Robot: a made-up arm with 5 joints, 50 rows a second.
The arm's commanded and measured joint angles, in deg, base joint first. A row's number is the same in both.
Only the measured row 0 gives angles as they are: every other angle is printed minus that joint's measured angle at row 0.
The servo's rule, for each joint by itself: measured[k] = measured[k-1] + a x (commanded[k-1-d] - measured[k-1]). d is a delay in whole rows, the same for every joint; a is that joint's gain. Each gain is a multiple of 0.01, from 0.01 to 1. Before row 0 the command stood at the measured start. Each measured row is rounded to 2 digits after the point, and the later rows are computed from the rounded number. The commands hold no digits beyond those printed.
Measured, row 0:
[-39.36 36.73 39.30 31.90 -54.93]
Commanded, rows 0 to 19:
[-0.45 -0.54 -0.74 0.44 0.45]
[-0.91 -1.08 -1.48 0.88 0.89]
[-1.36 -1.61 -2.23 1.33 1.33]
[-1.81 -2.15 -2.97 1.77 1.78]
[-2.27 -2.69 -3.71 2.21 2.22]
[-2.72 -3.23 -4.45 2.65 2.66]
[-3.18 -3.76 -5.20 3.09 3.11]
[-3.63 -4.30 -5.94 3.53 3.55]
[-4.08 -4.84 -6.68 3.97 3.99]
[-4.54 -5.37 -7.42 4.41 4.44]
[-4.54 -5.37 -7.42 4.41 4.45]
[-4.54 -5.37 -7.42 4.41 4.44]
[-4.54 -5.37 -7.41 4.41 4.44]
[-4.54 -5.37 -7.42 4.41 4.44]
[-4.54 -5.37 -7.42 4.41 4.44]
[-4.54 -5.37 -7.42 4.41 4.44]
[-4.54 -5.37 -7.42 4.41 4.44]
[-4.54 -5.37 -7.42 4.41 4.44]
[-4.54 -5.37 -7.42 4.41 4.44]
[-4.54 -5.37 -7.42 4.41 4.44]
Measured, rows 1 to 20:
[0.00 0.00 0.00 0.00 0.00]
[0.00 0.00 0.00 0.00 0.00]
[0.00 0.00 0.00 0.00 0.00]
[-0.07 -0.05 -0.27 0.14 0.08]
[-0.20 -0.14 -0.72 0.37 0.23]
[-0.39 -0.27 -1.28 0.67 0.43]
[-0.62 -0.44 -1.91 1.01 0.67]
[-0.88 -0.64 -2.58 1.38 0.95]
[-1.17 -0.87 -3.27 1.77 1.26]
[-1.49 -1.13 -3.98 2.18 1.59]
[-1.83 -1.42 -4.71 2.60 1.94]
[-2.19 -1.73 -5.44 3.02 2.31]
[-2.57 -2.06 -6.17 3.45 2.69]
[-2.89 -2.36 -6.63 3.75 3.01]
[-3.15 -2.63 -6.92 3.95 3.27]
[-3.37 -2.88 -7.10 4.09 3.48]
[-3.56 -3.10 -7.22 4.19 3.65]
[-3.72 -3.30 -7.29 4.26 3.79]
[-3.85 -3.49 -7.34 4.31 3.91]
[-3.96 -3.66 -7.37 4.34 4.01]
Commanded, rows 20 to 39:
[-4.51 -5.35 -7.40 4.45 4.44]
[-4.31 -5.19 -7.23 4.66 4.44]
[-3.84 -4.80 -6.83 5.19 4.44]
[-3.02 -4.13 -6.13 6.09 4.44]
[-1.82 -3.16 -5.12 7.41 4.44]
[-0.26 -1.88 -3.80 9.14 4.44]
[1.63 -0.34 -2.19 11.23 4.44]
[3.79 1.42 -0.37 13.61 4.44]
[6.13 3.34 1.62 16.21 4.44]
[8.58 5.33 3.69 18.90 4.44]
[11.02 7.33 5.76 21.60 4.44]
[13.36 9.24 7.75 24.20 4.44]
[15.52 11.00 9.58 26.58 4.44]
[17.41 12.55 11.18 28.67 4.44]
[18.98 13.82 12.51 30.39 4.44]
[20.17 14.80 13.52 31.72 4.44]
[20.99 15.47 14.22 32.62 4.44]
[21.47 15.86 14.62 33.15 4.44]
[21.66 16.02 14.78 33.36 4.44]
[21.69 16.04 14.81 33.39 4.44]
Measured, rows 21 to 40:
[-4.05 -3.81 -7.39 4.36 4.09]
[-4.13 -3.95 -7.40 4.38 4.15]
[-4.20 -4.08 -7.41 4.39 4.20]
[-4.25 -4.19 -7.41 4.41 4.24]
[-4.26 -4.28 -7.34 4.49 4.28]
[-4.19 -4.33 -7.15 4.71 4.31]
[-4.00 -4.31 -6.77 5.14 4.33]
[-3.65 -4.21 -6.16 5.84 4.35]
[-3.11 -4.00 -5.29 6.86 4.37]
[-2.35 -3.67 -4.14 8.21 4.38]
[-1.37 -3.21 -2.75 9.88 4.39]
[-0.17 -2.62 -1.13 11.84 4.40]
[1.23 -1.90 0.65 14.03 4.41]
[2.80 -1.07 2.54 16.38 4.42]
[4.49 -0.14 4.47 18.80 4.42]
[6.25 0.86 6.36 21.21 4.42]
[8.04 1.91 8.14 23.52 4.42]
[9.79 2.98 9.76 25.65 4.42]
[11.45 4.04 11.15 27.53 4.42]
[12.98 5.07 12.29 29.11 4.42]

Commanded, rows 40 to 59:
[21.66 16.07 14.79 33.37 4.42]
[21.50 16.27 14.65 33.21 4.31]
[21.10 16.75 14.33 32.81 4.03]
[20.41 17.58 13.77 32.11 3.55]
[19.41 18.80 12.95 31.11 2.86]
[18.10 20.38 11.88 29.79 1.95]
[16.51 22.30 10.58 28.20 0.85]
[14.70 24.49 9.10 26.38 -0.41]
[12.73 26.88 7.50 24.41 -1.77]
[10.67 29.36 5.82 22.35 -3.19]
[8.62 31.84 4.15 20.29 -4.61]
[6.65 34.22 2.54 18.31 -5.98]
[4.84 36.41 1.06 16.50 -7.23]
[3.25 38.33 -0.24 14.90 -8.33]
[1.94 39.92 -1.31 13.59 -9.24]
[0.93 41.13 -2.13 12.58 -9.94]
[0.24 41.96 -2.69 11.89 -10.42]
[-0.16 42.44 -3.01 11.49 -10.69]
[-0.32 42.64 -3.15 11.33 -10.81]
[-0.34 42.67 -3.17 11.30 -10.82]
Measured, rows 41 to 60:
[14.34 6.04 13.15 30.36 4.42]
[15.51 6.94 13.75 31.29 4.42]
[16.50 7.76 14.14 31.94 4.42]
[17.33 8.51 14.38 32.38 4.42]
[18.00 9.21 14.48 32.64 4.40]
[18.50 9.89 14.42 32.69 4.33]
[18.81 10.58 14.18 32.51 4.19]
[18.91 11.32 13.72 32.08 3.95]
[18.78 12.14 13.04 31.37 3.59]
[18.42 13.05 12.13 30.39 3.10]
[17.82 14.08 11.01 29.15 2.47]
[17.01 15.23 9.71 27.68 1.71]
[16.00 16.50 8.27 26.03 0.83]
[14.82 17.88 6.75 24.25 -0.15]
[13.51 19.35 5.19 22.41 -1.20]
[12.12 20.89 3.66 20.58 -2.29]
[10.70 22.46 2.22 18.82 -3.38]
[9.30 24.03 0.91 17.20 -4.43]
[7.96 25.57 -0.21 15.77 -5.42]
[6.72 27.05 -1.13 14.57 -6.32]

